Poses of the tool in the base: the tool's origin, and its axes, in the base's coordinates. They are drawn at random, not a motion.
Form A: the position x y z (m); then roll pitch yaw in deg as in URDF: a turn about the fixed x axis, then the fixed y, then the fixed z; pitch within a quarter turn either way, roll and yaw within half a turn.
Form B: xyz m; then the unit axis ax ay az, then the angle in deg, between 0 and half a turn. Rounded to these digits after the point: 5 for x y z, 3 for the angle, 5 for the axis.
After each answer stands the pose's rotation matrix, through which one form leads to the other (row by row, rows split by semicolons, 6 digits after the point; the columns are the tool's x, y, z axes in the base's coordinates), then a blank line. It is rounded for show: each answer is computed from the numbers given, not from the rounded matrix.
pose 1, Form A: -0.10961, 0.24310, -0.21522, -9.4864, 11.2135, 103.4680
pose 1, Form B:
-0.10961, 0.24310, -0.21522, -0.16047, -0.00543, 0.98703, 105.125
-0.228456 -0.951736 -0.204953; 0.953935 -0.260886 0.148146; -0.194465 -0.161667 0.967495

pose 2, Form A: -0.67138, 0.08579, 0.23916, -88.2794, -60.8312, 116.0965
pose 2, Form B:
-0.67138, 0.08579, 0.23916, -0.01225, -0.90063, 0.43441, 102.391
-0.214393 -0.410893 -0.886117; 0.437698 0.770609 -0.463231; 0.873188 -0.487164 0.014634

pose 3, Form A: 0.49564, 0.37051, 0.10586, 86.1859, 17.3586, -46.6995
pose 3, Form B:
0.49564, 0.37051, 0.10586, 0.84757, -0.21262, -0.48623, 103.090
0.654590 0.252574 -0.712544; -0.694621 -0.171029 -0.698749; -0.298351 0.952342 0.063490

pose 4, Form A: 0.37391, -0.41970, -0.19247, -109.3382, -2.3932, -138.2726
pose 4, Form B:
0.37391, -0.41970, -0.19247, -0.30737, 0.77193, -0.55646, 158.095
-0.745669 -0.249811 0.617715; -0.665007 0.220914 -0.713416; 0.041757 -0.942757 -0.330855

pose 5, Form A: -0.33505, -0.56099, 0.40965, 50.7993, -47.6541, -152.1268
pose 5, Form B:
-0.33505, -0.56099, 0.40965, -0.27919, -0.50392, -0.81739, 136.914
-0.595456 0.801790 0.050644; -0.314921 -0.290943 0.903425; 0.739092 0.522001 0.425744

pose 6, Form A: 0.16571, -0.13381, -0.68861, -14.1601, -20.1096, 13.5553
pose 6, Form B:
0.16571, -0.13381, -0.68861, -0.43233, -0.80519, 0.40590, 26.766
0.912879 -0.145496 -0.381422; 0.220095 0.962320 0.159681; 0.343817 -0.229719 0.910505

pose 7, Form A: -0.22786, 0.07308, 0.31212, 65.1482, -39.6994, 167.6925
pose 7, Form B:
-0.22786, 0.07308, 0.31212, -0.34037, -0.47504, -0.81147, 168.891
-0.751724 0.476704 0.455703; 0.164005 -0.534162 0.829321; 0.638760 0.698158 0.323360

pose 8, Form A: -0.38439, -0.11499, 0.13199, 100.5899, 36.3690, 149.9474
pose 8, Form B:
-0.38439, -0.11499, 0.13199, -0.00331, 0.82248, 0.56879, 134.186
-0.696967 -0.412489 0.586592; 0.403247 0.450977 0.796248; -0.592983 0.791500 -0.147981

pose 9, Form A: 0.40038, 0.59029, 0.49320, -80.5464, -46.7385, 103.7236
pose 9, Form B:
0.40038, 0.59029, 0.49320, -0.16611, -0.84538, 0.50768, 101.278
-0.162586 -0.329978 -0.929882; 0.665764 0.658870 -0.350213; 0.728233 -0.676022 0.112565

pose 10, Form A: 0.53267, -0.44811, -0.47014, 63.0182, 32.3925, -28.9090
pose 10, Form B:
0.53267, -0.44811, -0.47014, 0.83377, 0.16052, -0.52825, 81.701
0.739176 0.637245 -0.218029; -0.408199 0.166384 -0.897602; -0.535716 0.752486 0.383110

